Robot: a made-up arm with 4 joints.
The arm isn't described. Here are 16 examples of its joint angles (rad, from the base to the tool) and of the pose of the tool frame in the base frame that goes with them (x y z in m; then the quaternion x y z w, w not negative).
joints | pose
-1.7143 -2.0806 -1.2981 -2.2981 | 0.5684 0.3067 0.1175 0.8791 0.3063 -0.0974 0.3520
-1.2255 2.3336 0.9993 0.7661 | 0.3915 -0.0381 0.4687 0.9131 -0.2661 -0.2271 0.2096
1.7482 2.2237 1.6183 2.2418 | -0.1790 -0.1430 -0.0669 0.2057 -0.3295 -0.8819 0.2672
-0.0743 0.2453 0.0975 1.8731 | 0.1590 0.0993 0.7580 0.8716 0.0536 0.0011 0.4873
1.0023 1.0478 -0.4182 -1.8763 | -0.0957 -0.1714 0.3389 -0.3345 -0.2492 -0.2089 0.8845
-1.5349 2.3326 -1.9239 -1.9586 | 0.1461 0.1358 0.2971 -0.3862 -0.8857 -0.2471 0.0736
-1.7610 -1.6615 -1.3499 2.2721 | 0.5410 0.2949 -0.1693 0.3353 0.2071 -0.0275 0.9187
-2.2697 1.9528 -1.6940 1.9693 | -0.1341 -0.0446 -0.0223 0.4206 0.2310 0.8716 0.1008
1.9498 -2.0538 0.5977 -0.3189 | -0.4173 -0.0759 0.0652 -0.6548 -0.1706 -0.6264 0.3870
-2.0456 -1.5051 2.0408 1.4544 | 0.6325 0.1409 0.1905 -0.0592 -0.8885 -0.0517 0.4521
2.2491 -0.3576 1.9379 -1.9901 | -0.3926 0.0711 -0.0895 0.7347 0.4566 0.2273 0.4473
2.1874 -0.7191 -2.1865 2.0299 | -0.7270 -0.1212 -0.1955 -0.2825 0.7237 -0.1693 0.6065
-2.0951 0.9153 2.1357 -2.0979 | 0.3932 -0.0511 -0.0720 -0.0856 -0.0903 0.2608 0.9573
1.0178 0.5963 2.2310 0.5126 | -0.3396 -0.1017 0.0648 -0.2350 -0.2150 0.8964 0.3082
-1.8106 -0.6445 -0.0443 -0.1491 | 0.2618 -0.0485 -0.0457 -0.2555 0.7220 0.2907 0.5736
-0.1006 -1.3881 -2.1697 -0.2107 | 0.1063 -0.1392 0.8481 -0.3714 -0.4740 -0.7176 0.3499
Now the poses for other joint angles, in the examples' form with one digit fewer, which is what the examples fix.
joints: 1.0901 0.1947 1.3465 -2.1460
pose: -0.384 -0.030 0.506 -0.680 -0.718 -0.128 0.077
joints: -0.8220 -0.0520 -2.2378 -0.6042
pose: 0.190 -0.257 0.391 -0.475 0.390 -0.737 0.281
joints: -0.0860 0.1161 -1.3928 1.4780
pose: 0.354 -0.209 0.621 0.527 -0.380 -0.522 0.553
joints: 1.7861 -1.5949 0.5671 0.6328
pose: -0.233 -0.002 0.097 -0.375 -0.506 -0.269 0.729
